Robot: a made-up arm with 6 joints.
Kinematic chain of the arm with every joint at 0, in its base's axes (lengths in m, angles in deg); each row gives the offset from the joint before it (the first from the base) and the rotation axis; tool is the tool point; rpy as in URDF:
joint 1: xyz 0 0 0.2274 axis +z
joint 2: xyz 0 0 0 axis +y
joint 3: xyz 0.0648 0 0.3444 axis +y
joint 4: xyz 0.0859 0 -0.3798 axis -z
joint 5: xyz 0 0 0 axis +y
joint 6: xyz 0.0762 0 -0.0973 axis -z
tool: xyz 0 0 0 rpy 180 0 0
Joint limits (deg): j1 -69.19..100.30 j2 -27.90..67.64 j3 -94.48..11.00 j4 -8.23..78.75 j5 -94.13..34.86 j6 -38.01..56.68
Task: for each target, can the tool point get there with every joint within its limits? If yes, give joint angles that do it. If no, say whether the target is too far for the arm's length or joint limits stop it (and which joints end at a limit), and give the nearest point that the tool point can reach.
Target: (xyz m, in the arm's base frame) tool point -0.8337 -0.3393 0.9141
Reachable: no: too far | nearest point -0.0602 -0.1814 0.8521 | short by 0.792 m
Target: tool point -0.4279 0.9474 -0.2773
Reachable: no: too far | nearest point -0.1342 0.6845 -0.0641 | short by 0.448 m
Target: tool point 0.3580 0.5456 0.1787
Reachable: yes | joints 61.16 35.69 -70.63 34.57 -7.92 2.65
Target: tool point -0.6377 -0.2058 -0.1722
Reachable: no: joint limits stop it (at a limit: joint 1, joint 2, joint 4) | nearest point -0.0820 -0.1107 -0.0369 | short by 0.580 m
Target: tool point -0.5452 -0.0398 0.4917
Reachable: no: joint limits stop it (at a limit: joint 1, joint 2, joint 3, joint 4) | nearest point -0.0626 -0.1176 0.2958 | short by 0.527 m
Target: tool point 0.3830 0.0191 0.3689
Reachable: yes | joints 3.96 -0.80 -25.87 3.81 -77.07 37.88
